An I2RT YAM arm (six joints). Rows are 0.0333 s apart.
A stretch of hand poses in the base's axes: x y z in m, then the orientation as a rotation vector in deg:
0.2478 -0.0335 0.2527 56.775 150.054 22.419
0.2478 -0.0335 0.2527 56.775 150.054 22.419
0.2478 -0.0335 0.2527 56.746 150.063 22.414
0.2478 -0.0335 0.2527 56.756 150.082 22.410
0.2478 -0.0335 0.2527 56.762 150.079 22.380
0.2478 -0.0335 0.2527 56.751 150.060 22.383
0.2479 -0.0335 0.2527 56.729 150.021 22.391
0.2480 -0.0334 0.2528 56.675 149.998 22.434
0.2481 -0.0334 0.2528 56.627 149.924 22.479
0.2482 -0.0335 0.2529 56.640 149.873 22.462
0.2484 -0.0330 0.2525 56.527 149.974 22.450
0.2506 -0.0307 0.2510 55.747 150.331 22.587
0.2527 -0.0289 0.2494 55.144 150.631 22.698
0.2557 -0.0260 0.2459 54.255 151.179 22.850
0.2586 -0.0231 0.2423 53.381 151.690 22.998
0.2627 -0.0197 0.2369 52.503 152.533 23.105
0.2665 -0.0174 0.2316 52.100 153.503 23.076
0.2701 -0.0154 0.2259 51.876 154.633 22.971
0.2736 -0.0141 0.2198 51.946 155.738 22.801
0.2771 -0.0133 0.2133 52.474 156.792 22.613
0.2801 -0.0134 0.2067 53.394 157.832 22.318
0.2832 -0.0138 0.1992 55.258 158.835 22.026
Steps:
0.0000 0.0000 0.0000 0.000 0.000 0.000
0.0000 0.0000 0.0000 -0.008 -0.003 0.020
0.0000 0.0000 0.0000 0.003 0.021 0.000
0.0000 0.0000 0.0000 -0.020 0.004 -0.008
0.0000 0.0000 0.0000 -0.004 -0.021 0.000
0.0001 0.0000 0.0000 -0.007 -0.044 0.000
0.0001 0.0001 0.0001 0.013 -0.046 0.029
0.0001 0.0000 0.0000 0.006 -0.089 0.008
0.0001 -0.0001 0.0001 -0.019 -0.037 -0.028
0.0002 0.0005 -0.0004 -0.014 0.046 0.102
0.0022 0.0023 -0.0015 -0.008 -0.003 0.610
0.0021 0.0018 -0.0016 0.003 0.021 0.481
0.0030 0.0029 -0.0035 0.018 0.130 0.744
0.0029 0.0029 -0.0036 0.013 0.109 0.721
0.0041 0.0034 -0.0054 0.046 0.412 0.831
0.0038 0.0023 -0.0053 0.070 0.718 0.568
0.0036 0.0020 -0.0057 0.082 0.936 0.502
0.0035 0.0013 -0.0061 0.090 1.028 0.308
0.0035 0.0008 -0.0065 0.151 1.150 0.014
0.0030 -0.0001 -0.0066 0.146 1.291 -0.231
0.0031 -0.0004 -0.0075 0.301 1.609 -0.793

